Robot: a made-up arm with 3 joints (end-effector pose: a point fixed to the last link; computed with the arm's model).
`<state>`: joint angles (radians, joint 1 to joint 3).
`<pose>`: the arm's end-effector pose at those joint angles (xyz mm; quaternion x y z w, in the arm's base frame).
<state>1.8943 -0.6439 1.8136</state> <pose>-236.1 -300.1 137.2 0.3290 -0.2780 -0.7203 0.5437</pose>
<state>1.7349 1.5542 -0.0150</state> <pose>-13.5 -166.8 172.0 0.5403 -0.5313 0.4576 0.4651</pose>
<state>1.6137 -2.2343 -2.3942</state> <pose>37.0 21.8 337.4 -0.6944 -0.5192 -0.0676 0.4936</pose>
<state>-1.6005 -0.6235 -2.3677</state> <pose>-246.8 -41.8 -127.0 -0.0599 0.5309 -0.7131 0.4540</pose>
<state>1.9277 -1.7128 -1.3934</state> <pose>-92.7 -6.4 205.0 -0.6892 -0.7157 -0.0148 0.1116</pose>
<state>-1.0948 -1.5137 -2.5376</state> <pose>-112.3 129.0 -240.9 0.4472 0.4864 -0.5356 0.5258</pose>
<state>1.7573 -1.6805 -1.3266</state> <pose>-95.4 17.0 191.9 -0.6975 -0.7140 0.0582 0.0175</pose>
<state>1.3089 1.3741 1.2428</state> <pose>-34.4 -268.9 113.7 0.6756 -0.6710 0.1352 0.2739</pose>
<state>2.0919 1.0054 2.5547</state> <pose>-167.1 -64.5 -167.4 -0.4504 0.5409 0.6561 0.2721</pose>
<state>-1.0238 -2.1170 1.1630</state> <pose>-49.1 333.2 31.3 -0.6180 -0.5915 -0.5031 0.1226</pose>
